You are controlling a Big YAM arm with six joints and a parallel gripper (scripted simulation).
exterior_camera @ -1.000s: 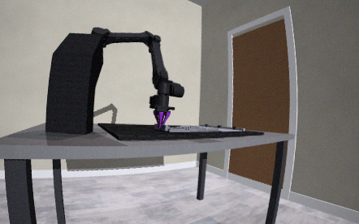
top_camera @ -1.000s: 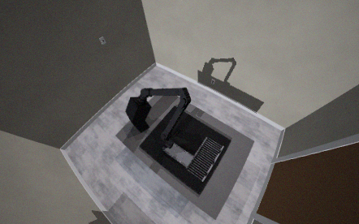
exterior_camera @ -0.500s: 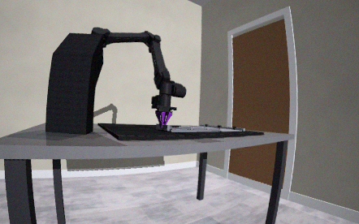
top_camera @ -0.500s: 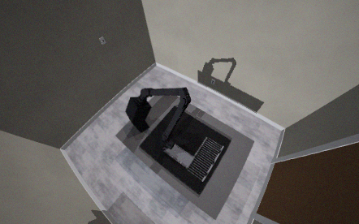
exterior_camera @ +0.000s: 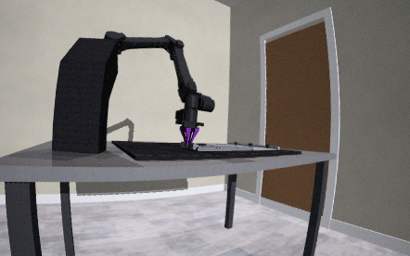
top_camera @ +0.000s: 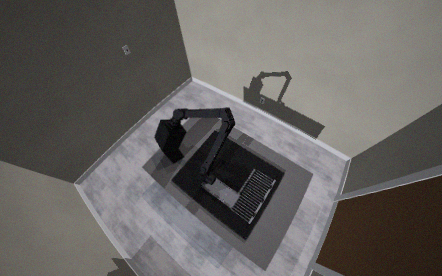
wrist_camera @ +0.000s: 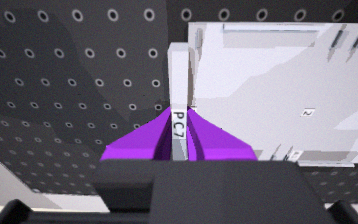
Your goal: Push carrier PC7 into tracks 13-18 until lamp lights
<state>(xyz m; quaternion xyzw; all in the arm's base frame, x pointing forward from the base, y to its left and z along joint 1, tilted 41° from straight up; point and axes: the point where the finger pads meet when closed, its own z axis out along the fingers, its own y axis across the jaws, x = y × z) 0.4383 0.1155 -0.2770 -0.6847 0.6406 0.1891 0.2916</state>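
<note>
My gripper is now 16 cm short of the carrier PC7, 2 cm to the right of it and 1 cm above it.
</note>
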